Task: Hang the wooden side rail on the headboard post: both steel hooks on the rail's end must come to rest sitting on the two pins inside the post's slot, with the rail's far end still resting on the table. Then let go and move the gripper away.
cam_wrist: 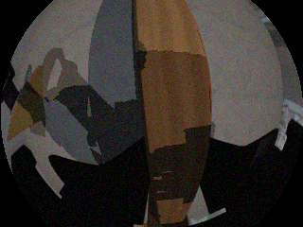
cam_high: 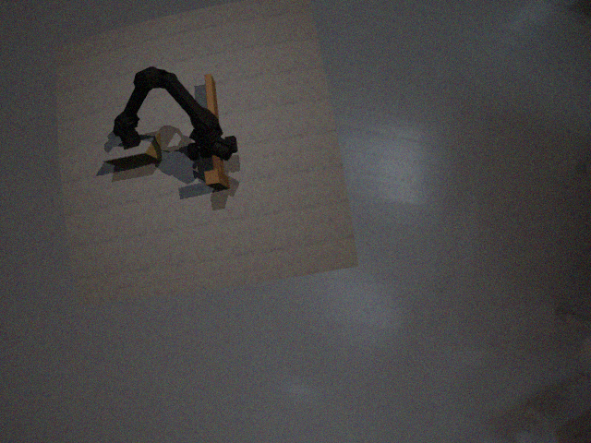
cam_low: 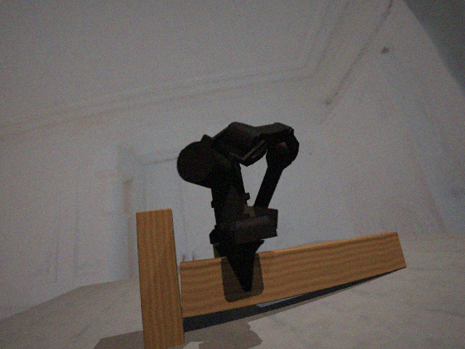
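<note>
Now: the headboard post 12 cm to the right of my gripper tip, 5 cm above it and 2 cm behind it.
</note>
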